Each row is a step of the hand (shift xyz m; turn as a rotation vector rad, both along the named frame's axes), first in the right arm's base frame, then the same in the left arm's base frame.
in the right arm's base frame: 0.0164 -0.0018 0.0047 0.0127 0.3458 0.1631
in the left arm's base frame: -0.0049 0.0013 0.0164 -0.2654 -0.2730 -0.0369
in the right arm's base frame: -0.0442 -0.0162 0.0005 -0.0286 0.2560 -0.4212
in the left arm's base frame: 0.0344 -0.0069 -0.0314 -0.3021 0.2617 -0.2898
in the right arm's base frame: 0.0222 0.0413 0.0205 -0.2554 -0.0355 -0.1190
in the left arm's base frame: -0.0410 -0.0275 0.0134 0.1211 0.0444 -0.2530
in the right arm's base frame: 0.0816 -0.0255 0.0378 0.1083 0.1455 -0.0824
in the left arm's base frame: -0.0071 0.0003 0.0932 -0.1935 0.0471 0.0066
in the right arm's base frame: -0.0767 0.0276 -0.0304 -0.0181 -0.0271 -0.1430
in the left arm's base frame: 0.0048 -0.0061 -0.0867 -0.0009 0.1305 -0.0669
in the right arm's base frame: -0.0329 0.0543 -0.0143 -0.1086 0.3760 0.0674
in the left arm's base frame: -0.0347 -0.0180 -0.0521 -0.2572 -0.2358 -0.1897
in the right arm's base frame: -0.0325 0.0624 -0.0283 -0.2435 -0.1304 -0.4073
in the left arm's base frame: -0.0450 -0.0087 -0.0604 0.1316 0.3371 -0.3336
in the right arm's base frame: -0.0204 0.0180 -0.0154 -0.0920 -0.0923 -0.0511
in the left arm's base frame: -0.0095 0.0007 -0.0298 0.1100 0.0540 -0.0677
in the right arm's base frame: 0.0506 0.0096 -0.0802 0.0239 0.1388 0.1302
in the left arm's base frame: -0.0498 0.0811 0.0051 -0.1005 -0.1609 0.0285
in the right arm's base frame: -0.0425 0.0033 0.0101 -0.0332 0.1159 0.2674
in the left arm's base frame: 0.0191 -0.0224 -0.0325 -0.0234 -0.2886 0.0467
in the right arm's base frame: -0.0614 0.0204 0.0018 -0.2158 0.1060 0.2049
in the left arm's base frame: 0.0112 -0.0272 -0.0577 0.0551 -0.2827 -0.1298
